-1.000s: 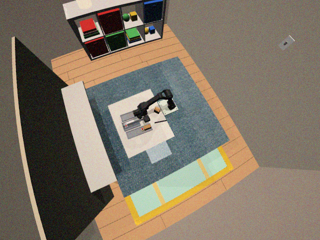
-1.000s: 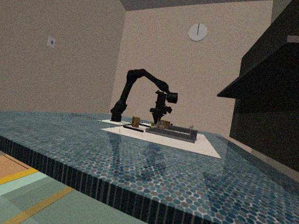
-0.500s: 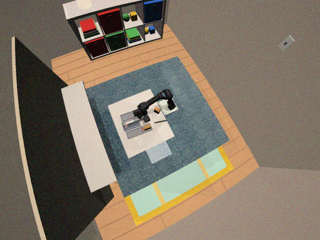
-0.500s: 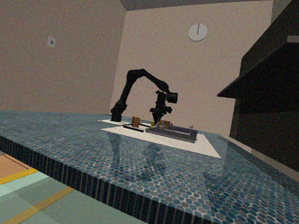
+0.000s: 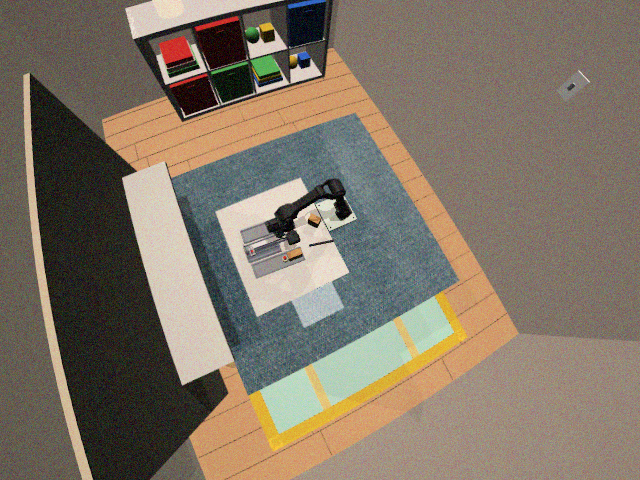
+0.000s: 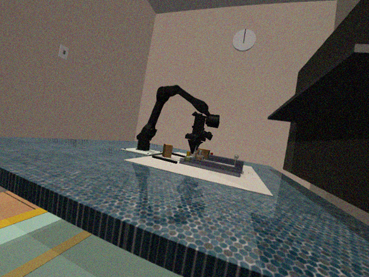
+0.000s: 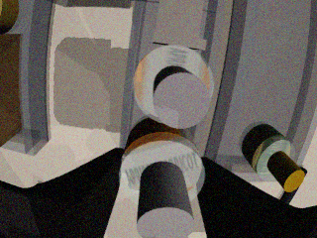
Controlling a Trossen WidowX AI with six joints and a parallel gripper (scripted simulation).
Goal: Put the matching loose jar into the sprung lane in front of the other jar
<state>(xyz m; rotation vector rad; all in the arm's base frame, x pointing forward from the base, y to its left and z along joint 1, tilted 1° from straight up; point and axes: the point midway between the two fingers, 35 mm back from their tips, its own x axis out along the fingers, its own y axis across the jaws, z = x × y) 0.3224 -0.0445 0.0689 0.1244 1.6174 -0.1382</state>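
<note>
The lane rack lies 15 cm ahead of my gripper tip and 3 cm below it.
</note>
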